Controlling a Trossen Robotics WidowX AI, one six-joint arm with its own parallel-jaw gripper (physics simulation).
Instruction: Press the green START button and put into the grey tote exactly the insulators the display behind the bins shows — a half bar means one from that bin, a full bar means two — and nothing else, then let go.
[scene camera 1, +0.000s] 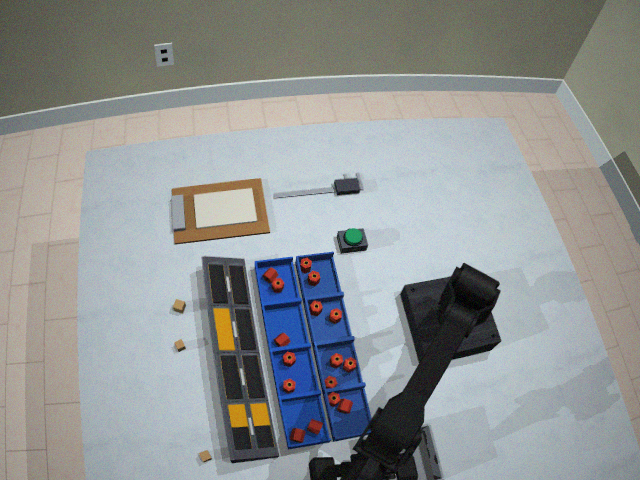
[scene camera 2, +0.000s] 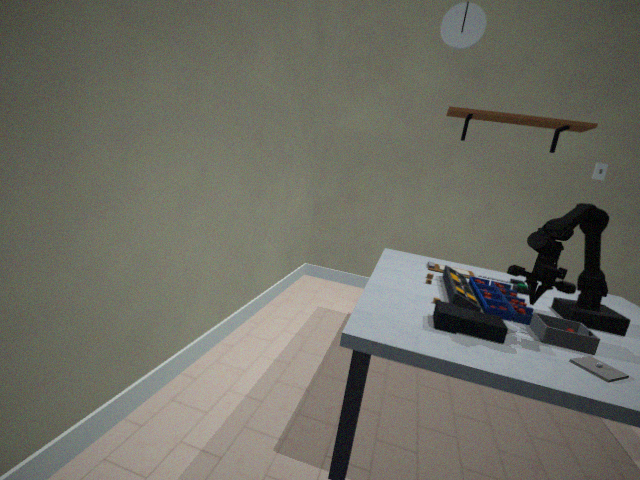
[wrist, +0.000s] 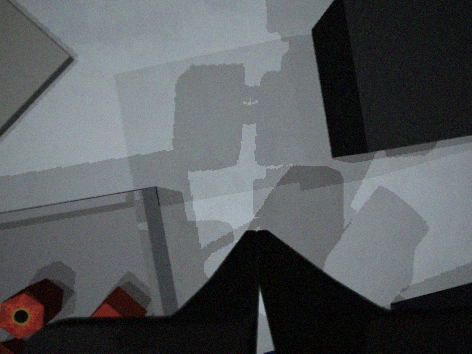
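My gripper (scene camera 2: 534, 301) (wrist: 256, 241) is shut and empty, raised above the table between the blue bins and the arm's base, beside the grey tote (scene camera 2: 563, 343) (wrist: 159, 245). In the wrist view, the tote holds an upright red insulator (wrist: 31, 310), a lying one (wrist: 119, 303) and part of another (wrist: 10, 346); the rest of its inside is cut off. The display (scene camera 1: 224, 259) shows one full yellow bar (scene camera 1: 223, 328) in its second row, left, and two half bars (scene camera 1: 237, 415) (scene camera 1: 260, 413) in its fourth row. The START button (scene camera 1: 353, 236) is green. The bins (scene camera 1: 281, 320) (scene camera 2: 511, 316) hold red insulators.
The arm's base (scene camera 1: 429, 315) (wrist: 420, 75) stands right of the bins. A black box (scene camera 2: 470, 322) stands near the display's end. A flat grey plate (scene camera 2: 599, 367) (wrist: 30, 65) lies beyond the tote. A clipboard (scene camera 1: 224, 208), a caliper (scene camera 1: 346, 186) and small wooden cubes (scene camera 1: 178, 305) lie on the table.
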